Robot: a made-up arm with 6 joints.
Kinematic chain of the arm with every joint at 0, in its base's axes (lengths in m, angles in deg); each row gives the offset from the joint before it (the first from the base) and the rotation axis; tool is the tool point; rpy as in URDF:
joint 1: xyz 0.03 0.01 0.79 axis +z
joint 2: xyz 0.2 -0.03 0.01 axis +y
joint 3: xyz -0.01 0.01 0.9 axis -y
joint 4: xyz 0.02 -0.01 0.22 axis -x
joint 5: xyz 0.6 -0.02 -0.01 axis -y
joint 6: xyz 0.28 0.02 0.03 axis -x
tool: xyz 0 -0.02 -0.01 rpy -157.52 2.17 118.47
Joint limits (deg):
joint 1: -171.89..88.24
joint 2: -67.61..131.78
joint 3: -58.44..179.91
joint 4: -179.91..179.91
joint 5: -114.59..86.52
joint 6: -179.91..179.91
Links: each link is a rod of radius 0.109 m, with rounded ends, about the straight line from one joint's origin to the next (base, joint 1, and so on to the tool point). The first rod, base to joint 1, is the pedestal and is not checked.
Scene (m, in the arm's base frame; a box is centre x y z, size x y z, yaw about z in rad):
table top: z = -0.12
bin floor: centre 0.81 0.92 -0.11 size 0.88 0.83 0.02 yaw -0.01
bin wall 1: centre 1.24 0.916 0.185 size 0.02 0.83 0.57 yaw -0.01
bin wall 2: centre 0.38 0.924 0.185 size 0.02 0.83 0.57 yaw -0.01
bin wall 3: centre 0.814 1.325 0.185 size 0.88 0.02 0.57 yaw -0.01
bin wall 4: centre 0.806 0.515 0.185 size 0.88 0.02 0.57 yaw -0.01
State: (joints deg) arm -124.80 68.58 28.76 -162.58 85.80 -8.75
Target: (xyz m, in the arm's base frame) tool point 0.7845 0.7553 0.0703
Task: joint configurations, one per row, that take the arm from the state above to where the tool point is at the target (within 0.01 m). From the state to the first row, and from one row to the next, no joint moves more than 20 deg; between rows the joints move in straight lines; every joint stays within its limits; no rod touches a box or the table.
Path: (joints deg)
1: -105.89 66.92 23.51 -164.46 85.88 -8.38
2: -86.98 65.26 18.26 -166.34 85.96 -8.01
3: -68.08 63.60 13.01 -168.22 86.04 -7.64
4: -49.17 61.94 7.76 -170.10 86.12 -7.27
5: -30.26 60.28 2.51 -171.98 86.20 -6.90
6: -11.35 58.62 -2.74 -173.86 86.28 -6.54
7: 7.56 56.96 -7.99 -175.74 86.36 -6.17
8: 26.46 55.30 -13.24 -177.62 86.44 -5.80
9: 45.37 53.64 -18.49 -179.50 86.52 -5.43
10: 45.34 68.11 -9.48 -179.64 85.92 -5.89
11: 45.31 82.58 -0.46 -179.77 85.33 -6.35
12: 45.28 97.05 8.55 -179.91 84.73 -6.81

